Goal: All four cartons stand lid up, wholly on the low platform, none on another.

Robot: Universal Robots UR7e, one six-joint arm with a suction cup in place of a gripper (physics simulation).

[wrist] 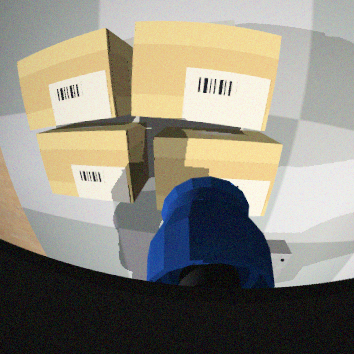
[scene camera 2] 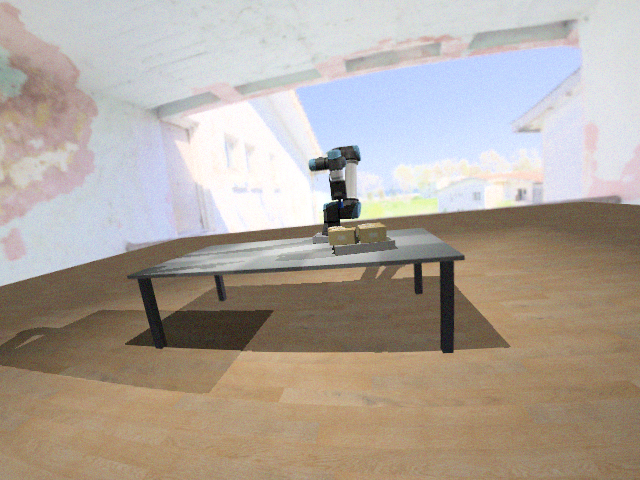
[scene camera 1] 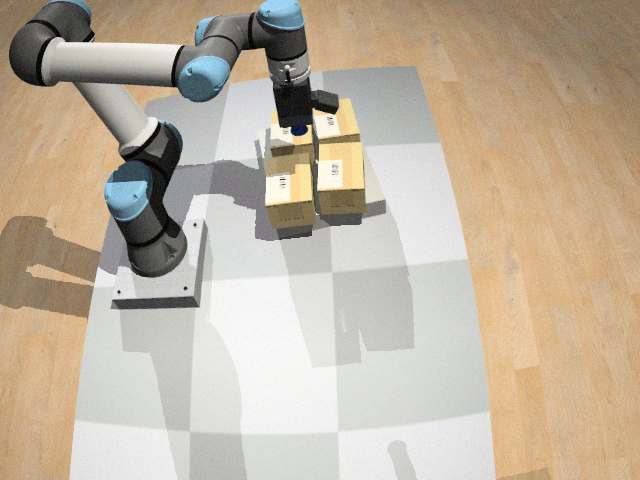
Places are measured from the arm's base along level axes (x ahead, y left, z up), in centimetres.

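Pixels of known places: hand at its tool point: [wrist: 204, 216] [scene camera 2: 340, 207] [scene camera 1: 299, 130]; arm's base at its link origin: [scene camera 1: 158, 250].
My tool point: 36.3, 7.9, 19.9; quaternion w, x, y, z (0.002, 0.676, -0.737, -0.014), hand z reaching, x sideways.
Observation:
For each thing: its top centre in the pictures, then the offset to it from my tool point, as dx, dy, dz. Level surfaces: height alone.
- low grey platform at its top centre: [wrist: 133, 121] [scene camera 1: 315, 160] [scene camera 2: 361, 239] +2.1, +10.0, -19.2
- rear-right carton at its top centre: [wrist: 58, 84] [scene camera 1: 334, 117] [scene camera 2: 371, 226] +8.1, +15.8, -11.5
- front-left carton at its top centre: [wrist: 214, 180] [scene camera 1: 288, 177] -4.1, -1.5, -11.5
- front-right carton at its top centre: [wrist: 202, 72] [scene camera 1: 340, 164] [scene camera 2: 342, 229] +7.1, -0.3, -11.5
- dark table at its surface level: dz -24.0
Four tan cartons with white barcode labels on top stand lid up in a two-by-two block on the low grey platform [scene camera 1: 376, 190] [scene camera 2: 366, 247]. None rests on another. In scene camera 1 they are the rear-left carton [scene camera 1: 286, 141] [wrist: 230, 156], the rear-right carton [scene camera 1: 339, 125], the front-left carton [scene camera 1: 290, 192] and the front-right carton [scene camera 1: 341, 177]. From the side, two cartons [scene camera 2: 342, 235] [scene camera 2: 371, 231] show. My blue suction cup [scene camera 1: 299, 130] [wrist: 211, 225] hangs a little above the rear-left carton, touching nothing and holding nothing.
The arm's base plate [scene camera 1: 158, 286] sits on the table left of the platform. The arm reaches over the table's rear left. The dark table [scene camera 2: 270, 259] stands on a wooden floor, with its edge close to the right of the platform.

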